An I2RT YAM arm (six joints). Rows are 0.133 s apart.
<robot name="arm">
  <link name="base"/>
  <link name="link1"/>
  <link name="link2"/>
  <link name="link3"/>
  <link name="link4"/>
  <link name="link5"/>
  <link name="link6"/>
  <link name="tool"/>
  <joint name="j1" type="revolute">
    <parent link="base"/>
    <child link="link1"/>
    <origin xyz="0 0 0.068" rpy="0 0 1.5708"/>
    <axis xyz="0 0 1"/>
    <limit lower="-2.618" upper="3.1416"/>
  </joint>
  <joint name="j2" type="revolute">
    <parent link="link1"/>
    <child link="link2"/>
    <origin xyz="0.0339 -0.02 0.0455" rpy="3.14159 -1.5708 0"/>
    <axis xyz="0 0 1"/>
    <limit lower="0" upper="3.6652"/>
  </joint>
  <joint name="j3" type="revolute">
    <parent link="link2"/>
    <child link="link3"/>
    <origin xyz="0 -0.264 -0.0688" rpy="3.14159 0 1.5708"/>
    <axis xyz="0 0 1"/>
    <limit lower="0" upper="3.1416"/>
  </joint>
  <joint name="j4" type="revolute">
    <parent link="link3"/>
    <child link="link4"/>
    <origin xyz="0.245 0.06 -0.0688"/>
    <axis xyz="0 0 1"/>
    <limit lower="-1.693" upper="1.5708"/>
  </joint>
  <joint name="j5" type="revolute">
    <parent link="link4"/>
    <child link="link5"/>
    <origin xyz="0.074 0.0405 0.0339" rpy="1.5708 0 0"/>
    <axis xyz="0 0 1"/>
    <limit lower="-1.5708" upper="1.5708"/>
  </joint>
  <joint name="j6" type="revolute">
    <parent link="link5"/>
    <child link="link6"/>
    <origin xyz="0.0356 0 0.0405" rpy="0 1.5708 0"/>
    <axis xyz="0 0 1"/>
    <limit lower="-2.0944" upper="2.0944"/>
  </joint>
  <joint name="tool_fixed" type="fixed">
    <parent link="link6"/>
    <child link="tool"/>
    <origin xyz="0 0 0" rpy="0 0 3.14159"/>
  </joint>
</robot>
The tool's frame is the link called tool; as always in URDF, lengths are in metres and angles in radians.
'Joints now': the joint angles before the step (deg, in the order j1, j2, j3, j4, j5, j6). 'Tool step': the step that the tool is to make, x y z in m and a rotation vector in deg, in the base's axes. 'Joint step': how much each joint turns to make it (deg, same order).
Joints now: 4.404, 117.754, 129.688, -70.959, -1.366, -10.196
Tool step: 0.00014, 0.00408, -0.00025, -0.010, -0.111, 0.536
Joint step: 0.546, 0.042, -0.025, 0.177, 0.021, -0.001
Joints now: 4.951, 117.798, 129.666, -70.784, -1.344, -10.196
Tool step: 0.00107, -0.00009, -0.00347, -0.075, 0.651, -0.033
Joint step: -0.023, 0.261, -0.309, -0.085, 0.021, -0.001
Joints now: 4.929, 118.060, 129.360, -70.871, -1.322, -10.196
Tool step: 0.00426, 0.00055, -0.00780, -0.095, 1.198, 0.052
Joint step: 0.022, 1.069, -0.004, -0.129, -0.022, -0.022
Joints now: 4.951, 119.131, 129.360, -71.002, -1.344, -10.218
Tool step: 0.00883, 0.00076, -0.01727, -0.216, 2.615, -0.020
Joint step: -0.001, 2.339, 0.002, -0.286, 0.000, 0.022
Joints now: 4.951, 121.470, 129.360, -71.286, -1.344, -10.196
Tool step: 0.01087, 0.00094, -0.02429, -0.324, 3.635, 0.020
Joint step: 0.000, 3.212, -0.002, -0.436, 0.000, -0.022
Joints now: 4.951, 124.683, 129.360, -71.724, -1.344, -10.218
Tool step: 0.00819, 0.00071, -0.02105, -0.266, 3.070, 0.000
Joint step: 0.000, 2.732, 0.002, -0.351, 0.000, 0.000
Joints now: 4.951, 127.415, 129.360, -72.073, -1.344, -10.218
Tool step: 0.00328, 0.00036, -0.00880, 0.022, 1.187, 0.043
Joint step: -0.001, 1.135, -0.003, -0.042, -0.132, 0.000
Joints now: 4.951, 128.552, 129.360, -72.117, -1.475, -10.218
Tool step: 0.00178, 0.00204, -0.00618, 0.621, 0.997, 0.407
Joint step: 0.174, 0.786, 0.000, -0.153, -0.743, 0.000
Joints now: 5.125, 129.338, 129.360, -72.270, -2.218, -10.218
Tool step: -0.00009, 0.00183, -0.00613, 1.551, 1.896, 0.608
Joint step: 0.088, 0.721, -0.002, -1.026, -1.792, 0.001
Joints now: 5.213, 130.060, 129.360, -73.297, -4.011, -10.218
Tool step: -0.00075, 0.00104, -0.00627, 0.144, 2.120, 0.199
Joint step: 0.109, 0.722, 0.002, -1.378, -0.350, 0.001
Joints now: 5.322, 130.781, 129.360, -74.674, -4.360, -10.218
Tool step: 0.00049, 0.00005, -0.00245, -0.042, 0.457, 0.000
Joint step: 0.000, 0.304, -0.004, -0.151, 0.000, 0.001
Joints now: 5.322, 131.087, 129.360, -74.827, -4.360, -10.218
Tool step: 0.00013, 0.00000, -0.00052, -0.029, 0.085, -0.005
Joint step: 0.000, 0.067, 0.003, -0.023, 0.022, 0.000
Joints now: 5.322, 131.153, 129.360, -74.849, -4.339, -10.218
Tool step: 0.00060, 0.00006, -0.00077, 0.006, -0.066, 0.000
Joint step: 0.001, 0.110, 0.002, 0.174, 0.000, 0.000
